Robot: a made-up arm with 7 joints. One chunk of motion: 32 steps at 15 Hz.
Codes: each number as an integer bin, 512 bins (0 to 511) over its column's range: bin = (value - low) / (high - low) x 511, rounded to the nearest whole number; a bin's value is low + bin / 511 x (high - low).
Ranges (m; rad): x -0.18..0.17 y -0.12..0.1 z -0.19..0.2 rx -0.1..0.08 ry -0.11..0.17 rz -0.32..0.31
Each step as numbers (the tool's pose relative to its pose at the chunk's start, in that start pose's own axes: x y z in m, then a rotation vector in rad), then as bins.
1 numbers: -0.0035 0.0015 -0.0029 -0.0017 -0.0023 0.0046
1 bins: 258 282 245 279 197 263
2 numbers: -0.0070 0.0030 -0.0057 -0.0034 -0.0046 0.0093
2 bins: 253 286 241 274 192 267
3 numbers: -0.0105 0.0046 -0.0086 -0.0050 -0.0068 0.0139
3 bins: 247 289 238 270 188 271
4 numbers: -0.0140 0.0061 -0.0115 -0.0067 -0.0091 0.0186
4 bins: 242 293 234 265 184 275
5 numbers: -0.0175 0.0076 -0.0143 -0.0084 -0.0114 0.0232
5 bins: 237 296 230 260 180 278
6 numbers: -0.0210 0.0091 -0.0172 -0.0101 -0.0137 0.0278
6 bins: 232 300 226 255 176 282
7 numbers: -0.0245 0.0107 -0.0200 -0.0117 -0.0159 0.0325
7 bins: 227 304 223 251 172 286
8 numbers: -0.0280 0.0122 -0.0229 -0.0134 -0.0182 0.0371
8 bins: 222 307 219 246 168 290
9 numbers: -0.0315 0.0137 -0.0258 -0.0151 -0.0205 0.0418
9 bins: 217 311 215 241 163 293
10 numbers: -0.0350 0.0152 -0.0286 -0.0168 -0.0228 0.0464
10 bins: 212 314 211 236 159 297
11 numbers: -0.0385 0.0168 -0.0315 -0.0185 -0.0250 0.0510
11 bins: 207 318 208 231 155 301
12 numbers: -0.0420 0.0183 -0.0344 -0.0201 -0.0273 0.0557
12 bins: 201 321 204 227 151 305
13 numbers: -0.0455 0.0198 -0.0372 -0.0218 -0.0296 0.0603
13 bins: 196 325 200 222 147 308
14 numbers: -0.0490 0.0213 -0.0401 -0.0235 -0.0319 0.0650
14 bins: 191 328 196 217 143 312
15 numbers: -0.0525 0.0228 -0.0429 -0.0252 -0.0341 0.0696
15 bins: 186 332 193 212 139 316
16 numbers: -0.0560 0.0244 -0.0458 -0.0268 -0.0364 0.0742
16 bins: 181 335 189 208 134 320
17 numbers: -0.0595 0.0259 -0.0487 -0.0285 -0.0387 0.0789
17 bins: 176 339 185 203 130 324
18 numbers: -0.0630 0.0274 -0.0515 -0.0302 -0.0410 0.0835
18 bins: 171 342 181 198 126 327
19 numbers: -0.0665 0.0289 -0.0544 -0.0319 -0.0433 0.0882
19 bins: 166 346 178 193 122 331
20 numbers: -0.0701 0.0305 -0.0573 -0.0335 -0.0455 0.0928
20 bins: 160 350 174 189 118 335
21 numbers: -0.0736 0.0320 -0.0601 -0.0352 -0.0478 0.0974
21 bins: 155 353 170 184 114 339
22 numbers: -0.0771 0.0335 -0.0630 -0.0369 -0.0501 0.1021
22 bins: 150 357 166 179 109 342
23 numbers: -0.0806 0.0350 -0.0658 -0.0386 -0.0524 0.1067
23 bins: 145 360 163 174 105 346
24 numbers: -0.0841 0.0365 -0.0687 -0.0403 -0.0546 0.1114
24 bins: 140 364 159 169 101 350
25 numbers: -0.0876 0.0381 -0.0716 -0.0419 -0.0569 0.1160
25 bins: 135 367 155 165 97 354
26 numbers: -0.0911 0.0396 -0.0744 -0.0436 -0.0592 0.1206
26 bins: 130 371 151 160 93 357
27 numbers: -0.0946 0.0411 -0.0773 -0.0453 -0.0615 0.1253
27 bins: 125 374 148 155 89 361
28 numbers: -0.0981 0.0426 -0.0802 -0.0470 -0.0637 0.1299
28 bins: 120 378 144 150 84 365
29 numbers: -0.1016 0.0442 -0.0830 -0.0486 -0.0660 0.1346
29 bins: 114 381 140 146 80 369
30 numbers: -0.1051 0.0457 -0.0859 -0.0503 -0.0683 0.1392
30 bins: 109 385 136 141 76 372
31 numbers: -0.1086 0.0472 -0.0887 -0.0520 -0.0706 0.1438
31 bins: 104 388 133 136 72 376
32 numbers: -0.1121 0.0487 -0.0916 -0.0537 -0.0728 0.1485
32 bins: 99 392 129 131 68 380
